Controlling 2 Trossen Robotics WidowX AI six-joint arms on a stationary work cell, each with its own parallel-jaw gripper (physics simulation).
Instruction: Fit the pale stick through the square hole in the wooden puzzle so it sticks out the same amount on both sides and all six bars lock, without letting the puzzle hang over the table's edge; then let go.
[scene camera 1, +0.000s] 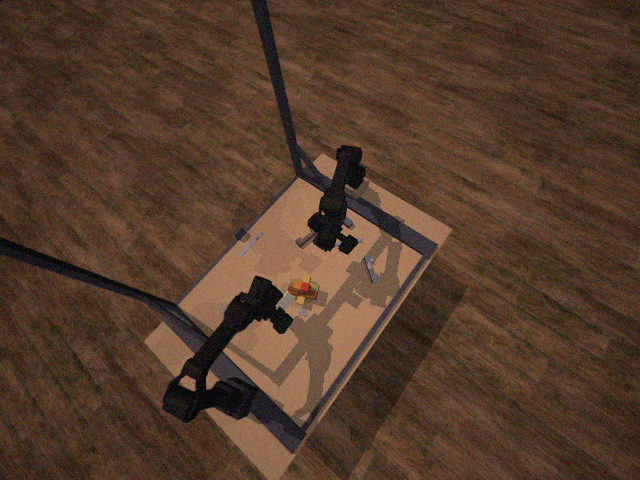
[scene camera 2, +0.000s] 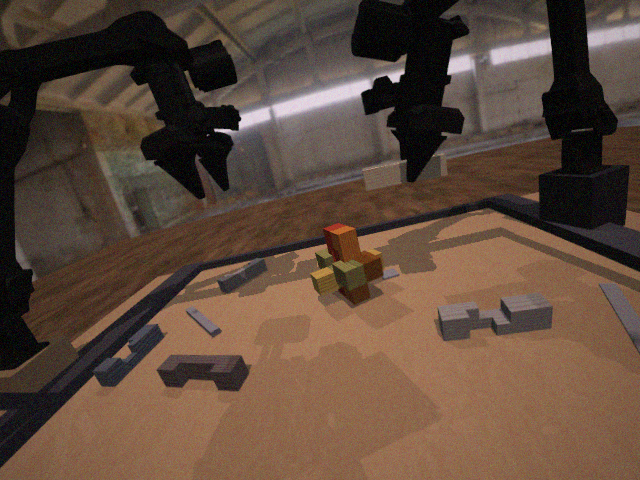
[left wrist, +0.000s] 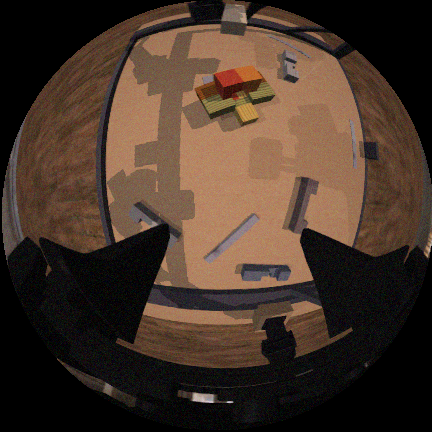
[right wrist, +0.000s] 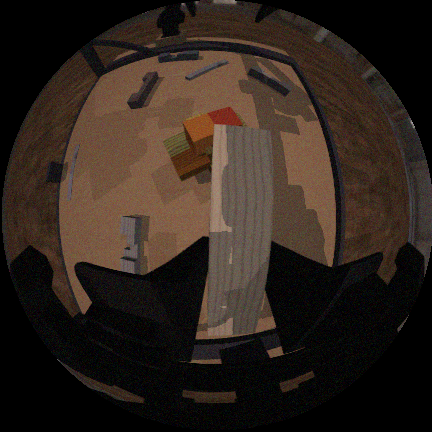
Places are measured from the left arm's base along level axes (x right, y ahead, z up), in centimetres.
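Where they show: left gripper, fingertip midpoint: (scene camera 2: 215, 194) (left wrist: 238, 233); right gripper, fingertip midpoint: (scene camera 1: 279, 308) (scene camera 2: 407, 179) (right wrist: 231, 242); left arm's base, link origin: (scene camera 1: 354, 181) (scene camera 2: 21, 356) (left wrist: 273, 322) (right wrist: 170, 34); right arm's base, link origin: (scene camera 1: 232, 398) (scene camera 2: 582, 170).
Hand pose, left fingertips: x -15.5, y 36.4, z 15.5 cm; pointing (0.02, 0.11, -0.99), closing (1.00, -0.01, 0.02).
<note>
Things, the pixels of their top centre, and the offset from my left fingertips.
- pale stick, top centre: (right wrist: 243, 245) (scene camera 2: 401, 160) (scene camera 1: 278, 305) dx +0.5, dy +29.8, dz -1.9 cm
- thin strip, top centre: (scene camera 2: 200, 317) (left wrist: 230, 240) (right wrist: 208, 66) dx +1.4, dy -10.9, dz -21.0 cm
The wooden puzzle (scene camera 1: 303, 289) (scene camera 2: 347, 258) (left wrist: 227, 86) (right wrist: 200, 131) stands on the table, its red and orange bars uppermost, green, yellow and brown bars around them. My right gripper (scene camera 2: 413, 174) (right wrist: 231, 242) is shut on the pale stick (scene camera 2: 384, 174) (left wrist: 233, 20) (right wrist: 245, 195). The stick is held level in the air, apart from the puzzle, behind it and to its right in scene camera 2, higher than its top. In the right wrist view the stick's far end covers part of the puzzle; the square hole is hidden there. My left gripper (scene camera 2: 214, 192) (left wrist: 238, 233) is open and empty, high above the table.
Loose notched blocks lie around: a dark brown one (scene camera 2: 204, 367) (left wrist: 300, 205), a blue-grey one (scene camera 2: 129, 356) (left wrist: 265, 272), a pale grey one (scene camera 2: 527, 312) (right wrist: 131, 230) and a grey one (scene camera 1: 370, 269) (scene camera 2: 242, 274). A thin strip (scene camera 2: 203, 321) (left wrist: 232, 238) lies between them. A dark frame borders the table.
</note>
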